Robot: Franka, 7 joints.
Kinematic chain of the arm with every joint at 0, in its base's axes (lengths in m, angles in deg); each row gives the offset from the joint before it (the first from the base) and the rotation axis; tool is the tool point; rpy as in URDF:
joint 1: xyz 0 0 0.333 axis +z
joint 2: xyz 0 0 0 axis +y
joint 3: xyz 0 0 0.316 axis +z
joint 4: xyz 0.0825 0 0 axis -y
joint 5: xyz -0.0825 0 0.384 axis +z
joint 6: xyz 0 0 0 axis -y
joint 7: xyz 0.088 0 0 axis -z
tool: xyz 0 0 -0.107 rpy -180 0 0
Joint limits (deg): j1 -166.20..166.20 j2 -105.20..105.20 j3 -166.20..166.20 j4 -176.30..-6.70 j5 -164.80..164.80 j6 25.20..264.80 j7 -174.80..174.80
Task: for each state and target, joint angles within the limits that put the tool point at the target. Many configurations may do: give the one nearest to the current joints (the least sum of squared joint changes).
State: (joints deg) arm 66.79 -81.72 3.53 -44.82 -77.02 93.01 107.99
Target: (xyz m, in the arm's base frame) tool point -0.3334 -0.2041 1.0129
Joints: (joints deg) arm 47.09 -65.38 23.51 -57.77 -74.28 99.58 107.99
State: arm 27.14 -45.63 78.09 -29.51 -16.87 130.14 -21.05
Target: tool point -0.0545 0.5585 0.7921
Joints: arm -0.81 -27.91 75.51 -79.74 -15.60 116.64 -21.05
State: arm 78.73 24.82 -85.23 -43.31 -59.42 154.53 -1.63
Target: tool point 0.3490 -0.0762 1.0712
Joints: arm 69.32 -1.01 -93.90 -46.32 -66.51 184.95 -1.63
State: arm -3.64 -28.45 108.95 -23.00 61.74 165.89 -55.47
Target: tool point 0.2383 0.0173 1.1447
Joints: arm -18.46 13.77 103.35 -12.03 59.10 161.06 -55.47
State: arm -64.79 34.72 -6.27 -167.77 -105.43 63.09 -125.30
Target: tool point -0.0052 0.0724 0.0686
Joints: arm -74.05 73.72 32.07 -176.30 -95.76 86.52 -125.30
